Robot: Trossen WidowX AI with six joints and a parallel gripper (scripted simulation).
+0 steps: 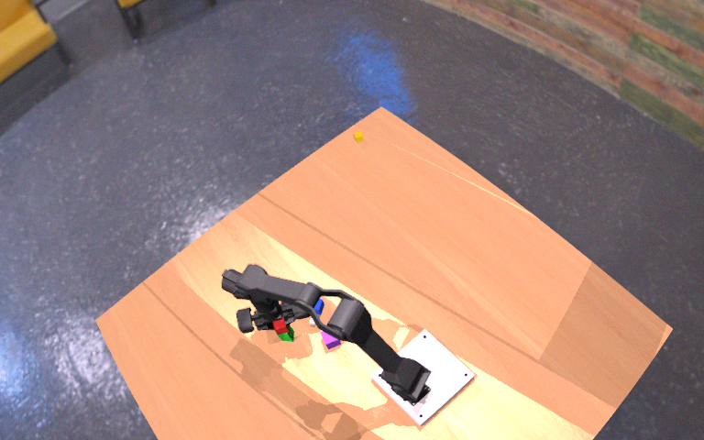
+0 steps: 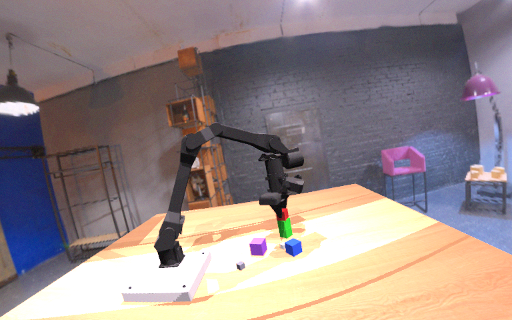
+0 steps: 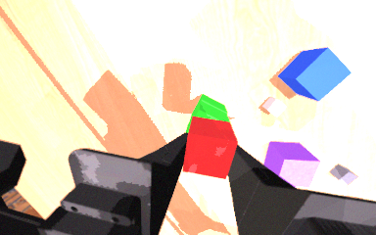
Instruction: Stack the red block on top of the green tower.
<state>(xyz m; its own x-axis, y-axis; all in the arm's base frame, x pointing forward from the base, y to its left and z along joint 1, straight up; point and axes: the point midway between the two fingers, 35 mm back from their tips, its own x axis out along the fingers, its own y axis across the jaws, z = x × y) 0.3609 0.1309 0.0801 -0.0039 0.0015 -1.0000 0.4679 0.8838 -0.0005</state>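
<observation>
Right now the red block is 1 cm above my gripper tip. The rest, counted from my gripper tip: small white cube 2 cm behind, 8 cm to the right, 7 cm below; then blue block 1 cm ahead, 12 cm to the right, 6 cm below; then purple block 9 cm behind, 8 cm to the right, 6 cm below.
</observation>
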